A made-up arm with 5 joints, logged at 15 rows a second.
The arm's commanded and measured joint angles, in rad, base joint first. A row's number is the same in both.
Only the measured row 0 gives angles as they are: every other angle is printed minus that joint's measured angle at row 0.
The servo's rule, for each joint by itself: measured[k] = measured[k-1] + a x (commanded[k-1-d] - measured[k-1]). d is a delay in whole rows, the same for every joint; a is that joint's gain. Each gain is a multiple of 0.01, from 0.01 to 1. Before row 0 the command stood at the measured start. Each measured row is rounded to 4 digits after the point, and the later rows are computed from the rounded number. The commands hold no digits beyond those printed.
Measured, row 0:
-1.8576, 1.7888, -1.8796, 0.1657, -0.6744
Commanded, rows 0 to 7:
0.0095, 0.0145, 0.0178, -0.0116, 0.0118
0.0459, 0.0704, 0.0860, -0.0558, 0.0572
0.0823, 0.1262, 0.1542, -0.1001, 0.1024
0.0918, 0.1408, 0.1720, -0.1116, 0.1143
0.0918, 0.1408, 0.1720, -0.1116, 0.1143
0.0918, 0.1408, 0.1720, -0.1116, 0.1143
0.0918, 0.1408, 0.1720, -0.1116, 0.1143
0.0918, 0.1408, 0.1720, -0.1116, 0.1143
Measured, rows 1 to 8:
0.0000, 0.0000, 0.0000, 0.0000, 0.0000
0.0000, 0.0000, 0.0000, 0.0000, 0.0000
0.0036, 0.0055, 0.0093, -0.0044, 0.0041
0.0197, 0.0302, 0.0492, -0.0239, 0.0227
0.0435, 0.0667, 0.1038, -0.0529, 0.0506
0.0619, 0.0949, 0.1393, -0.0752, 0.0729
0.0733, 0.1123, 0.1563, -0.0890, 0.0874
0.0803, 0.1231, 0.1645, -0.0976, 0.0968
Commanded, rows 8 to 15:
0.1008, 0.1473, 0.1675, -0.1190, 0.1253
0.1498, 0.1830, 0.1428, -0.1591, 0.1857
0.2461, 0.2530, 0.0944, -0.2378, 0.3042
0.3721, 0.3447, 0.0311, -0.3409, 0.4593
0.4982, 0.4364, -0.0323, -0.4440, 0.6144
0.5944, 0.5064, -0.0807, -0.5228, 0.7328
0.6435, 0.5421, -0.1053, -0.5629, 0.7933
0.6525, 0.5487, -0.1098, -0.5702, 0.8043
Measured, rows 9 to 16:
0.0847, 0.1298, 0.1684, -0.1029, 0.1029
0.0874, 0.1340, 0.1703, -0.1062, 0.1069
0.0925, 0.1391, 0.1688, -0.1111, 0.1133
0.1143, 0.1558, 0.1553, -0.1293, 0.1386
0.1644, 0.1927, 0.1236, -0.1705, 0.1966
0.2433, 0.2505, 0.0755, -0.2353, 0.2885
0.3402, 0.3211, 0.0194, -0.3146, 0.4026
0.4368, 0.3915, -0.0327, -0.3937, 0.5182

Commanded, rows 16 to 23:
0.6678, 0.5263, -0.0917, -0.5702, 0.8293
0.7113, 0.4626, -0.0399, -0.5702, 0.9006
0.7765, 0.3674, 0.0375, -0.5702, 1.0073
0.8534, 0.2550, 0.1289, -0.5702, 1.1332
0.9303, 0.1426, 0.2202, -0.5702, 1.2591
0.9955, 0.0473, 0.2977, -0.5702, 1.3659
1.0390, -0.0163, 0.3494, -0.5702, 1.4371
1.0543, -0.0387, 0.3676, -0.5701, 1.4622
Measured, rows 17 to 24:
0.5153, 0.4487, -0.0705, -0.4580, 0.6145
0.5674, 0.4867, -0.0909, -0.5006, 0.6809
0.6056, 0.5017, -0.0913, -0.5270, 0.7328
0.6458, 0.4868, -0.0646, -0.5434, 0.7915
0.6955, 0.4414, -0.0115, -0.5536, 0.8670
0.7555, 0.3706, 0.0615, -0.5599, 0.9602
0.8219, 0.2840, 0.1440, -0.5638, 1.0648
0.8879, 0.1941, 0.2239, -0.5662, 1.1702

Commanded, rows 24 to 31:
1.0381, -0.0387, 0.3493, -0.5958, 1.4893
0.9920, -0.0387, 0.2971, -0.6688, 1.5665
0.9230, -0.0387, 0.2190, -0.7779, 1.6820
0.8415, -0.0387, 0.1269, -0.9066, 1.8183
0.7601, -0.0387, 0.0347, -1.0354, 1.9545
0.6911, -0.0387, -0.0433, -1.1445, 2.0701
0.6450, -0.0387, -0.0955, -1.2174, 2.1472
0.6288, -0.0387, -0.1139, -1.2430, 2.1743
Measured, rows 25 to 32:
0.9453, 0.1141, 0.2892, -0.5677, 1.2636
0.9867, 0.0560, 0.3300, -0.5686, 1.3331
1.0062, 0.0200, 0.3400, -0.5789, 1.3878
1.0008, -0.0023, 0.3177, -0.6131, 1.4503
0.9712, -0.0161, 0.2664, -0.6757, 1.5314
0.9219, -0.0247, 0.1939, -0.7634, 1.6318
0.8604, -0.0300, 0.1111, -0.8668, 1.7447
0.7961, -0.0333, 0.0308, -0.9723, 1.8586

